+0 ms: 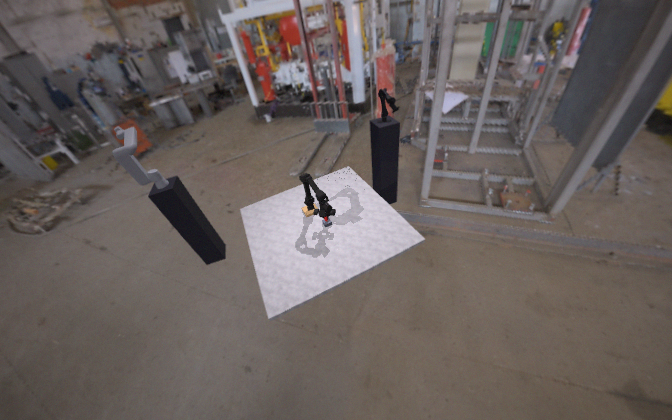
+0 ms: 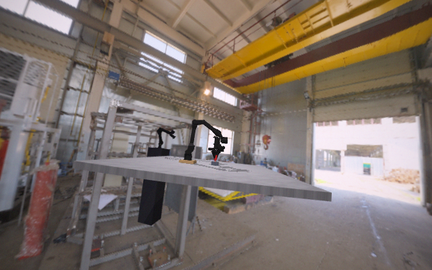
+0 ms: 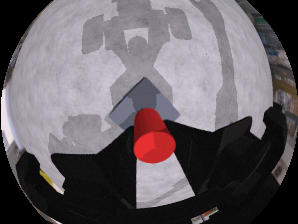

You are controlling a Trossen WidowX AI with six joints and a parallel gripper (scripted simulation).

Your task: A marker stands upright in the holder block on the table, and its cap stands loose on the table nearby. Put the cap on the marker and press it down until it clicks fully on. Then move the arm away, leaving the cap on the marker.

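Now: gripper tip 10 mm below the red marker cap. Round my gripper tip: grey holder block: 50 mm below.
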